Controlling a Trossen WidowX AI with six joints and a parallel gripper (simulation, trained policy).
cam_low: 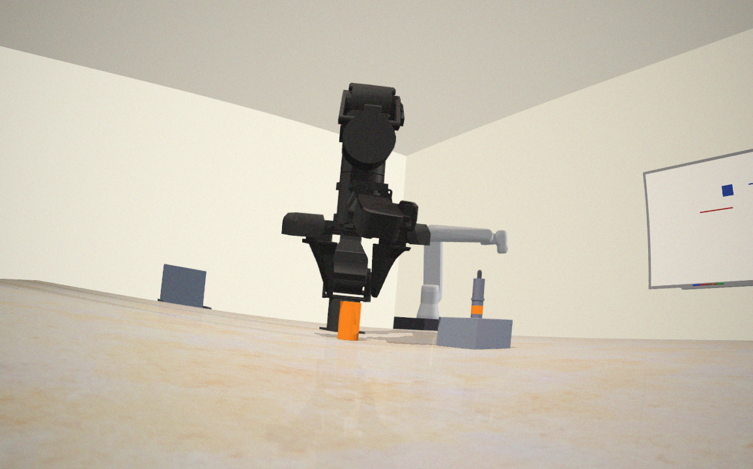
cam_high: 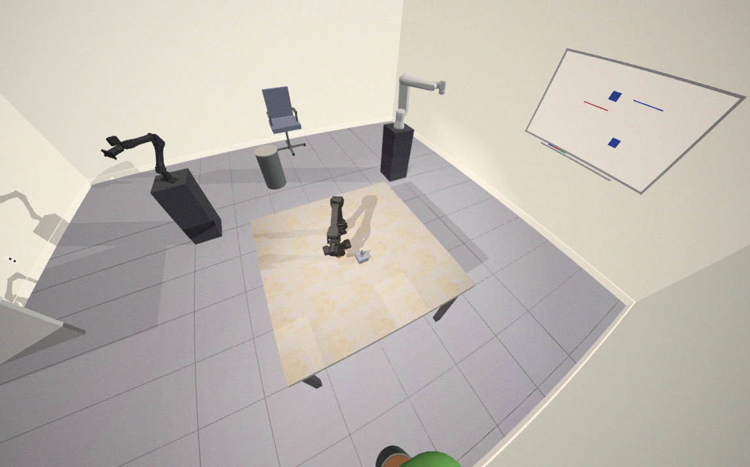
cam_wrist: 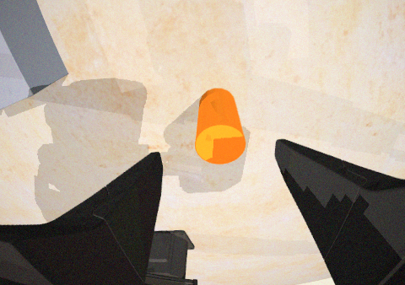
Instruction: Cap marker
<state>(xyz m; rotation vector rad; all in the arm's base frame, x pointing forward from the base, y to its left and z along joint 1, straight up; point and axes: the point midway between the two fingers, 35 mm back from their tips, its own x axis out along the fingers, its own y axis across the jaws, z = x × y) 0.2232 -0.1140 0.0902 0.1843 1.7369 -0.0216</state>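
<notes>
The orange cap lies 30 mm below my gripper tip. Round my gripper tip: grey holder block 140 mm to the left, 90 mm ahead, 40 mm below.
</notes>
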